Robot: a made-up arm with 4 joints.
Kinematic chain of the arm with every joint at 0, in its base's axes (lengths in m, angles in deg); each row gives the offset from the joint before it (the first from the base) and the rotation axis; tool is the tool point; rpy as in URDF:
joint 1: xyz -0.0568 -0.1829 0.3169 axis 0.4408 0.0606 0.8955
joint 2: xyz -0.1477 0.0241 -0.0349 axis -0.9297 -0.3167 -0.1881
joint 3: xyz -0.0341 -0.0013 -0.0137 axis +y
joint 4: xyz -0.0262 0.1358 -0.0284 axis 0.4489 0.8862 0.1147
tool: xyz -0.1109 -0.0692 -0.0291 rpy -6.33 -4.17 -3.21
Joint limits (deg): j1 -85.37..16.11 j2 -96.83..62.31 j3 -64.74..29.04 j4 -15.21..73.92
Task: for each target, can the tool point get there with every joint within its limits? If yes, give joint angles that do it. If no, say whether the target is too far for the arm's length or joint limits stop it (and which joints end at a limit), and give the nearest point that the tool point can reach.
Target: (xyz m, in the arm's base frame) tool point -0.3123 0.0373 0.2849
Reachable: yes | joints -32.30 -66.21 -9.31 3.66
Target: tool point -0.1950 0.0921 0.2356
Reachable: yes | joints -40.82 -75.91 -50.75 -1.13
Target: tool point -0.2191 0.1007 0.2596
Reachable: yes | joints -61.81 -76.76 3.09 2.43
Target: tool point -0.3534 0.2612 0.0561
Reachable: no: too far | nearest point -0.2319 0.0765 0.1610 | short by 0.245 m
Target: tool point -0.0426 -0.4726 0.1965
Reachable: no: joint limits stop it (at a limit: joint 1, joint 2, joint 3, joint 4) | nearest point -0.1554 -0.2703 0.1352 | short by 0.240 m
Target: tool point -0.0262 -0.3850 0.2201
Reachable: no: joint limits stop it (at a limit: joint 1, joint 2, joint 3, joint 4) | nearest point -0.1554 -0.2703 0.1352 | short by 0.192 m
